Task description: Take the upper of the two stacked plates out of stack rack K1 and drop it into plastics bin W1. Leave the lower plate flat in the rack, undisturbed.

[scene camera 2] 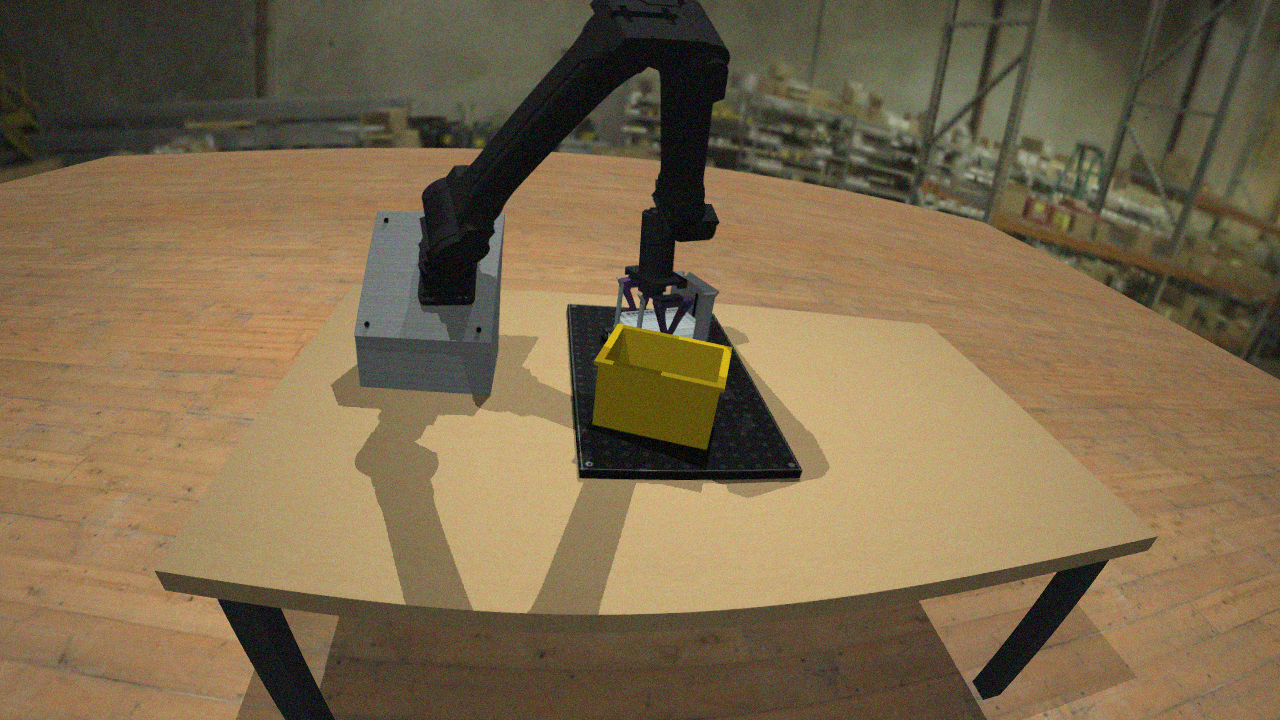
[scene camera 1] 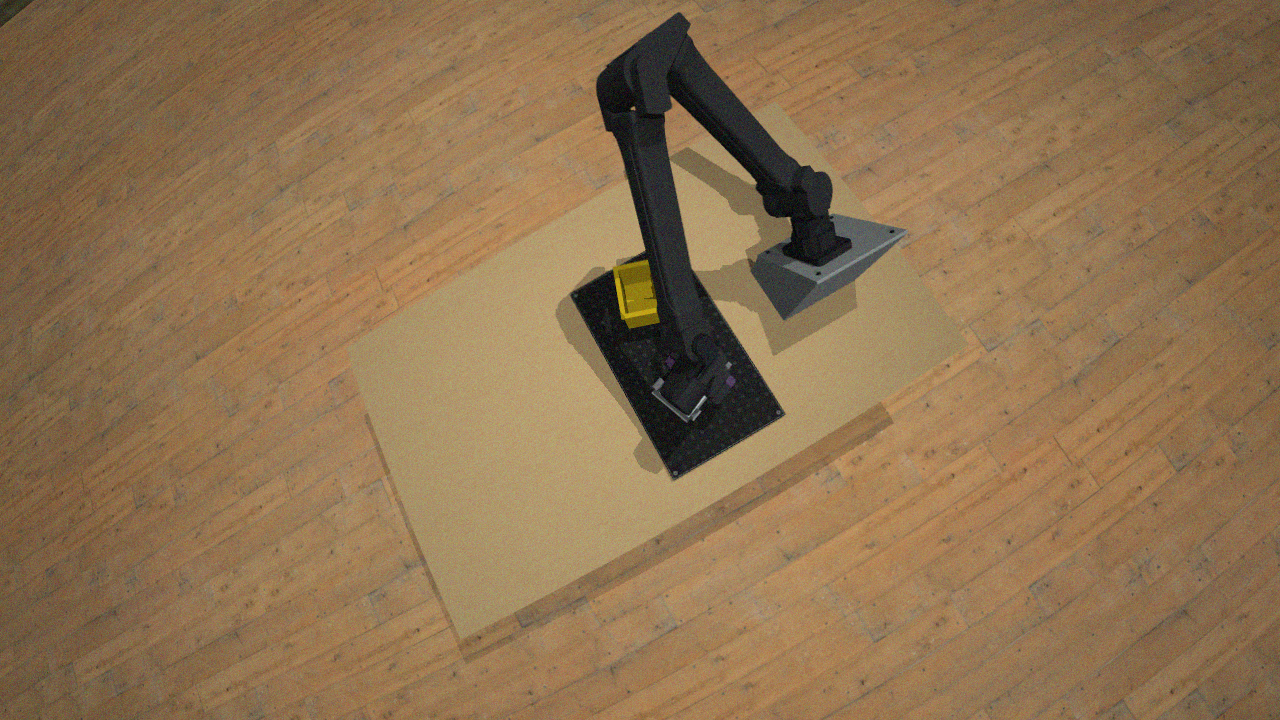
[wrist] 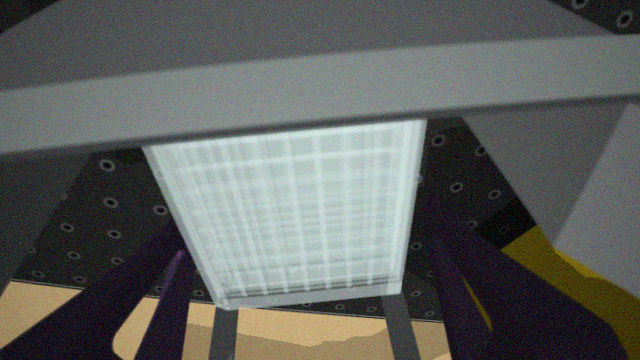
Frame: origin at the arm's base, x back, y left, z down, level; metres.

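Seen in the pictures: gripper, fingertip midpoint: (scene camera 2: 651, 328) (wrist: 306, 214); arm's base, link origin: (scene camera 2: 449, 268) (scene camera 1: 816, 250).
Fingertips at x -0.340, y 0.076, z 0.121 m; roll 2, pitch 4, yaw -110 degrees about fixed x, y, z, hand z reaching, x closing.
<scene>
Offsets run from my fingertips to a thing's middle. Level surfaces: height alone.
A pale, clear gridded plate @(dx -0.018, dy +0.009, dz -0.008 m) (scene camera 2: 637, 319) (wrist: 305, 215) lies in grey stack rack K1 @(dx -0.012, dy +0.007, dz -0.022 m) (scene camera 2: 704, 313) (wrist: 320, 82); it is the upper one of the stack. The lower plate cannot be made out apart from it. My gripper (scene camera 1: 699, 371) (scene camera 2: 649, 322) (wrist: 306, 214) is open and points down over the rack. Its purple fingers stand one on each side of the plate, with gaps; whether the tips are level with the upper plate I cannot tell. Yellow bin W1 @(dx +0.026, dy -0.216, dz -0.013 m) (scene camera 1: 642, 319) (scene camera 2: 657, 402) (wrist: 545, 270) stands upright beside the rack; the arm covers part of it in scene camera 1.
The rack and bin stand on a black perforated board (scene camera 1: 716, 434) (scene camera 2: 751, 438) on a tan table @(dz +0.050 m) (scene camera 1: 501, 447) (scene camera 2: 895, 447). The grey arm base (scene camera 1: 805, 286) (scene camera 2: 429, 344) stands beside the board. Rack uprights and a wide bar rise close around the fingers.
</scene>
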